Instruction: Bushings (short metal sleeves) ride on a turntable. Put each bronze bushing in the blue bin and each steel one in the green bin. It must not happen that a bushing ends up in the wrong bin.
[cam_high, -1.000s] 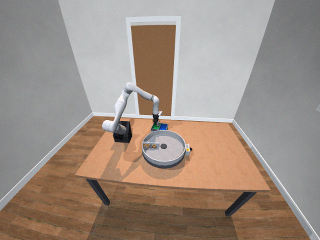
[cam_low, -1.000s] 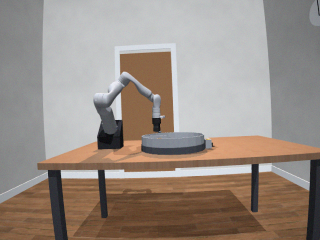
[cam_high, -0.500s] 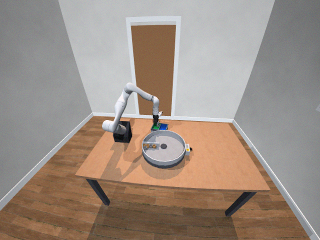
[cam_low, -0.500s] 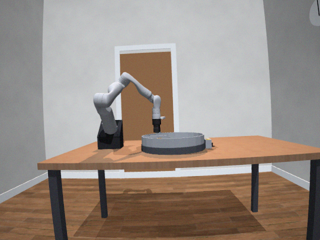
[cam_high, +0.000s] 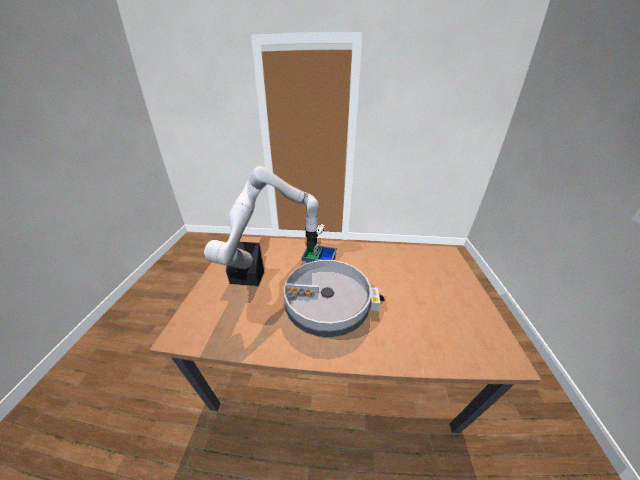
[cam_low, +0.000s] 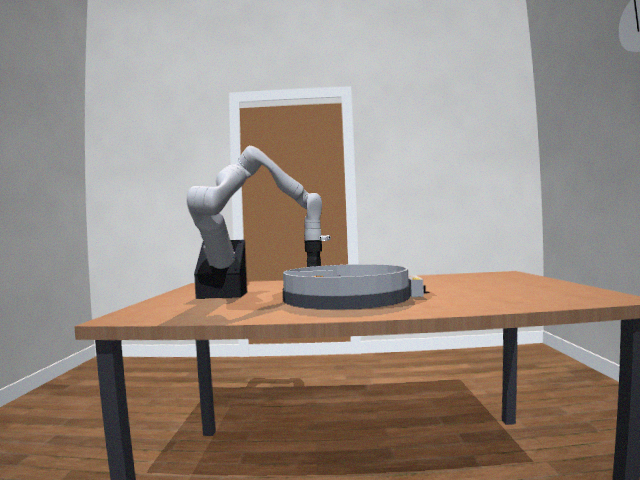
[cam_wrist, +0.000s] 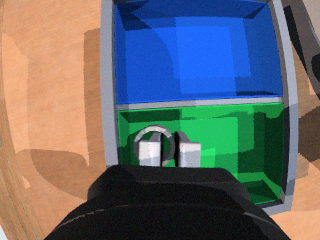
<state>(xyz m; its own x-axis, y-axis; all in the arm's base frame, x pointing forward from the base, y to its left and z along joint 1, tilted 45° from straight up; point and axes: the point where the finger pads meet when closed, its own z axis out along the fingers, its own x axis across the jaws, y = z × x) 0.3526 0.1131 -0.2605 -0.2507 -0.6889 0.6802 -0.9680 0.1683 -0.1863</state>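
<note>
Right now my hand is 30 mm to the left of the blue bin, 30 mm short of it and 10 mm above it. The rest, counted from my hand: grey turntable (370 mm to the right, 100 mm ahead, 20 mm above).
</note>
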